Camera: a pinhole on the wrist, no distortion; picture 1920 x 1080 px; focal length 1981.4 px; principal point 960.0 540.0 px. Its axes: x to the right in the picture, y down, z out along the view. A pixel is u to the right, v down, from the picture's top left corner.
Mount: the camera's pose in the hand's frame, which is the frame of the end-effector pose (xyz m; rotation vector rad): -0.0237 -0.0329 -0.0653 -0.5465 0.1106 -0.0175
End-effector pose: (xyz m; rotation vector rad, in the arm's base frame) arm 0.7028 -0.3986 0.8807 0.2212 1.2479 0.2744
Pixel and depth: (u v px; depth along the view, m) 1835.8 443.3 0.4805
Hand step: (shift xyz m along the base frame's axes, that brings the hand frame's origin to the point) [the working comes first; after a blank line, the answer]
In the camera's frame: 0.2124 -0.0235 0.4805

0.3721 0.2485 -0.0571
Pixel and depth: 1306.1 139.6 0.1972
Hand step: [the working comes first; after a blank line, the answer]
In the camera's frame: 0.0344 -0.0399 0.1972

0.1204 0.0404 0.0173
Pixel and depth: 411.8 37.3 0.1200
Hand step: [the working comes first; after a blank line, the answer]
In the camera's frame: -0.0332 -0.0304 0.1200

0.0400 -0.0104 0.0572
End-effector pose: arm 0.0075 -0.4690 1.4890 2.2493 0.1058 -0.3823
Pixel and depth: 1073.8 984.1 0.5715
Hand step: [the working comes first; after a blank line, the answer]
In the camera's frame: 0.0328 0.1281 0.5715

0.0582 -0.5099 0.0373
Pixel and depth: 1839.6 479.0 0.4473
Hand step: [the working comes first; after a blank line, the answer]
In the camera's frame: 0.1986 -0.0138 0.4473

0.1760 -0.3555 -0.1218
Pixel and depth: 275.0 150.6 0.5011
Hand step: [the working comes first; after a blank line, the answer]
In the camera's frame: -0.1732 -0.0985 0.5011

-0.2042 -0.4153 -0.1074
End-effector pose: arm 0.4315 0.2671 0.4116 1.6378 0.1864 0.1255
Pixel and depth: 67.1 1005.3 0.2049
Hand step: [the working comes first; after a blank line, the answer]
In the camera's frame: -0.0923 0.0481 0.2049

-0.0684 -0.1173 0.1140
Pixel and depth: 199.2 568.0 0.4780
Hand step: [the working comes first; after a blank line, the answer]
In the camera's frame: -0.1835 0.0068 0.4780

-0.0716 -0.3933 0.2058
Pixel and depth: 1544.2 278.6 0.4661
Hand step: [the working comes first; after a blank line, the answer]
In the camera's frame: 0.1374 -0.0615 0.4661

0.2357 -0.3186 0.1174
